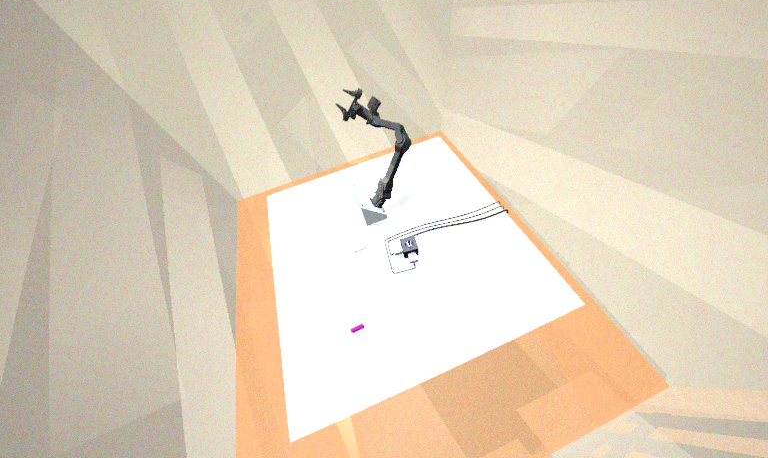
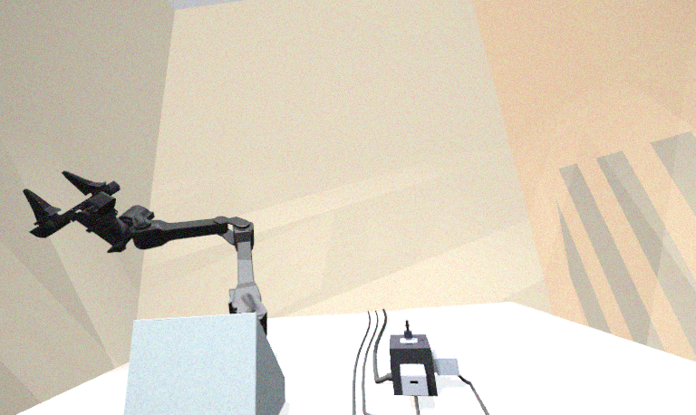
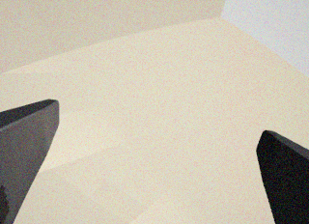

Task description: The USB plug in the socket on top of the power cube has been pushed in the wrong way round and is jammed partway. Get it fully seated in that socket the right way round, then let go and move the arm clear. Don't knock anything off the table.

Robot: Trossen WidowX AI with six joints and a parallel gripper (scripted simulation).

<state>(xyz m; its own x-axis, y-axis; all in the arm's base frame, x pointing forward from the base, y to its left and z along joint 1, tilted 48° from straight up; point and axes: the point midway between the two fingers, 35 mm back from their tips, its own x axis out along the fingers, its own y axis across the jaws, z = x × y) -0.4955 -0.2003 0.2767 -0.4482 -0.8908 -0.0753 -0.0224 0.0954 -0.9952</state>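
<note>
The usb plug is 80 cm ahead of my gripper tip and 38 cm below it. The rest, counted from my gripper tip: white-framed socket: 80 cm ahead, 40 cm below; small magenta piece: 103 cm ahead, 39 cm to the right, 46 cm below.
</note>
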